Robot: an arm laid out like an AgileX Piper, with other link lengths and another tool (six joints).
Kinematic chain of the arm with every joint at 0, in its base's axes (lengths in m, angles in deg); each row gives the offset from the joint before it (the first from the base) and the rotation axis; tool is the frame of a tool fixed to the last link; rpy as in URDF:
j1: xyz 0 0 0.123 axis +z
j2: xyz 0 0 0 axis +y
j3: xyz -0.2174 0 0.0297 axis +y
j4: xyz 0.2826 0 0.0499 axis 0.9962 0 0.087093
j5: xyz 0 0 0 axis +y
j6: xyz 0.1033 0 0.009 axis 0.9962 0 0.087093
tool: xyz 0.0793 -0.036 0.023 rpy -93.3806 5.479 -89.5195
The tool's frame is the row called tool.
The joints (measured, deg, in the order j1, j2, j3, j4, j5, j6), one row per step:
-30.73 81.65 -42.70 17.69 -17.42 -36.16
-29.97 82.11 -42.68 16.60 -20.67 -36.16
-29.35 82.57 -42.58 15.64 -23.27 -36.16
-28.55 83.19 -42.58 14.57 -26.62 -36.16
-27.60 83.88 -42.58 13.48 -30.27 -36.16
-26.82 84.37 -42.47 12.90 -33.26 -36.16
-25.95 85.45 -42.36 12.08 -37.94 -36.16
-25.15 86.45 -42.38 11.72 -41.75 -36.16
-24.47 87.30 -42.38 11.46 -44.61 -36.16
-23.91 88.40 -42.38 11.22 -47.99 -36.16
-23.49 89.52 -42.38 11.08 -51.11 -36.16
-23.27 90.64 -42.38 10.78 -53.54 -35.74
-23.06 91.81 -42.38 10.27 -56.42 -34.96
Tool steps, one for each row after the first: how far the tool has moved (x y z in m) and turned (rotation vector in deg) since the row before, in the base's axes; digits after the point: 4 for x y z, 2 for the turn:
0.0041 0.0029 0.0074 -2.57 -1.54 0.58
0.0033 0.0030 0.0047 -2.00 -1.09 0.57
0.0042 0.0041 0.0068 -2.47 -1.62 0.71
0.0046 0.0055 0.0072 -2.58 -1.86 0.87
0.0028 0.0047 0.0055 -1.83 -1.66 0.58
0.0028 0.0054 0.0065 -2.64 -2.46 0.57
0.0022 0.0048 0.0049 -1.88 -2.15 0.41
0.0018 0.0043 0.0028 -1.33 -1.53 0.40
0.0009 0.0036 0.0024 -1.47 -1.77 0.21
0.0002 0.0027 0.0013 -1.24 -1.57 0.06
0.0002 0.0016 -0.0009 -0.64 -1.17 0.15
-0.0001 0.0021 0.0000 -0.68 -1.64 0.33

